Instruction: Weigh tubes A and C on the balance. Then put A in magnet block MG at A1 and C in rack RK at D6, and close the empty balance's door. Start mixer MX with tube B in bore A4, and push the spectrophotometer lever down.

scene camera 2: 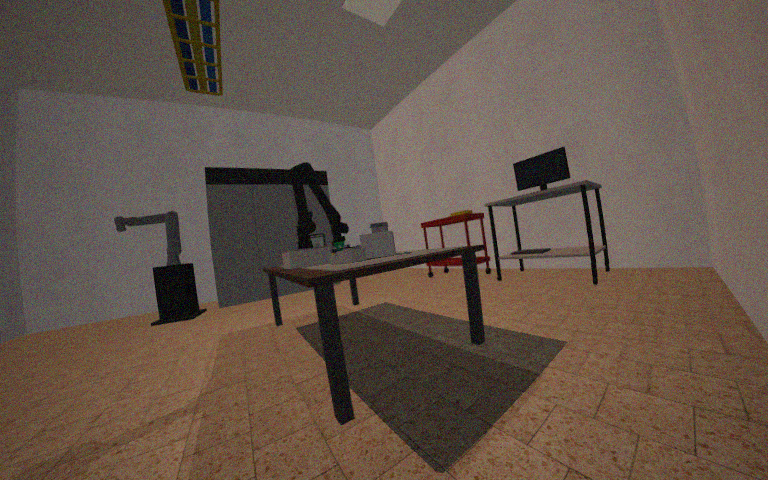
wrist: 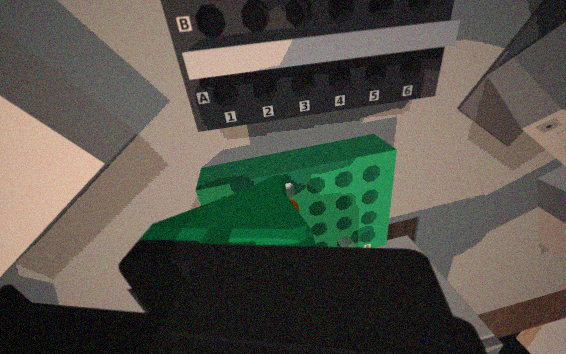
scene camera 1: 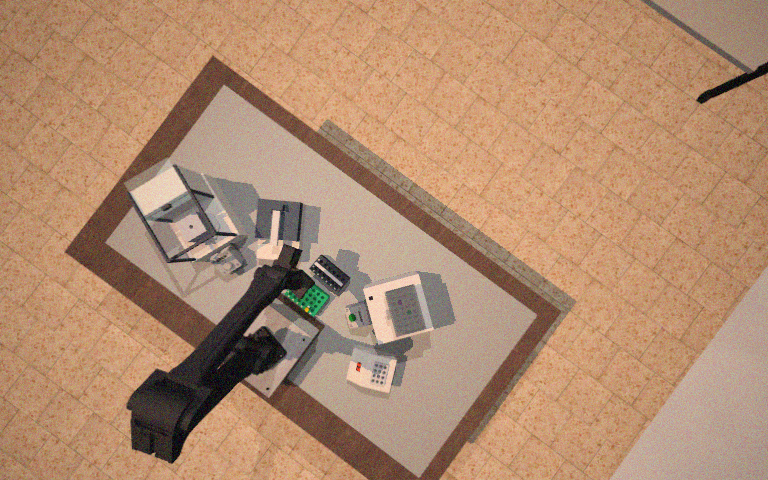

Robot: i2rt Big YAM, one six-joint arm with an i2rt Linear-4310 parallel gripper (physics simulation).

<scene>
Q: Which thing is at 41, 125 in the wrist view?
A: A white spectrophotometer stand.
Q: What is my gripper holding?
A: Nothing.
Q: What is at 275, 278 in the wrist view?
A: My gripper.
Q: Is my gripper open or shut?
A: Shut.
</scene>
